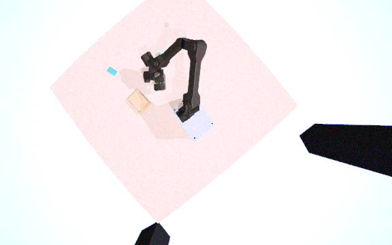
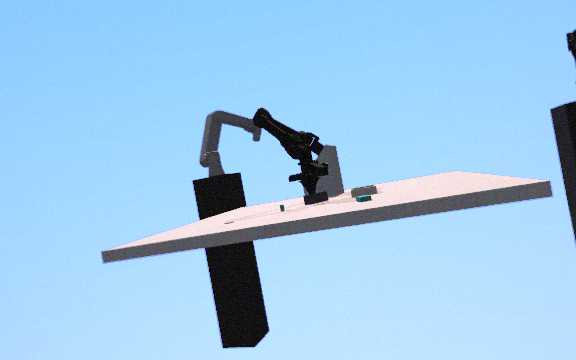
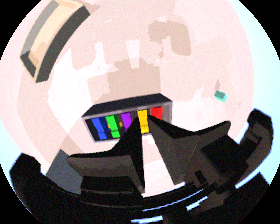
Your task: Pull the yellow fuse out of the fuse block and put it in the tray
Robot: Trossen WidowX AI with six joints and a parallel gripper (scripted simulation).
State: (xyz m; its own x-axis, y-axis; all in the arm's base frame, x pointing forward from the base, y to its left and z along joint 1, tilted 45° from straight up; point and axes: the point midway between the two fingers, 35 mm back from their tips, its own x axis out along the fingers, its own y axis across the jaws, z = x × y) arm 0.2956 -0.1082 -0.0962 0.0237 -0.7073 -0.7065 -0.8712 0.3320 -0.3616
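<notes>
Now: gripper tip 21 cm to the right of the tray, 4 cm past it and 3 cm above it.
</notes>
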